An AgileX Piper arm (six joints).
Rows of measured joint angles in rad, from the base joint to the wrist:
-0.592, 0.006, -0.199, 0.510, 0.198, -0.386
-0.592, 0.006, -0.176, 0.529, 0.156, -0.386
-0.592, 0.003, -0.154, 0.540, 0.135, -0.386
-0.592, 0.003, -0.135, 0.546, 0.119, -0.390
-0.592, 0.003, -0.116, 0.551, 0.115, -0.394
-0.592, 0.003, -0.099, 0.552, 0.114, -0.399
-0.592, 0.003, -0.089, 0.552, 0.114, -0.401
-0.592, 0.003, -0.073, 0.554, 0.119, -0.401
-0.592, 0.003, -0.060, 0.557, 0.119, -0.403
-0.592, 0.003, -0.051, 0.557, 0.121, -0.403
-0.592, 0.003, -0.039, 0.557, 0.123, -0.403
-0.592, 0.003, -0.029, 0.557, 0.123, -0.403
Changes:
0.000, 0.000, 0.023, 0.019, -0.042, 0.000
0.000, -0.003, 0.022, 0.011, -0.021, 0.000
0.000, 0.000, 0.019, 0.006, -0.016, -0.004
0.000, 0.000, 0.019, 0.005, -0.004, -0.004
0.000, 0.000, 0.017, 0.001, -0.001, -0.005
0.000, 0.000, 0.010, 0.000, 0.000, -0.002
0.000, 0.000, 0.016, 0.002, 0.005, 0.000
0.000, 0.000, 0.013, 0.003, 0.000, -0.002
0.000, 0.000, 0.009, 0.000, 0.002, 0.000
0.000, 0.000, 0.012, 0.000, 0.002, 0.000
0.000, 0.000, 0.010, 0.000, 0.000, 0.000

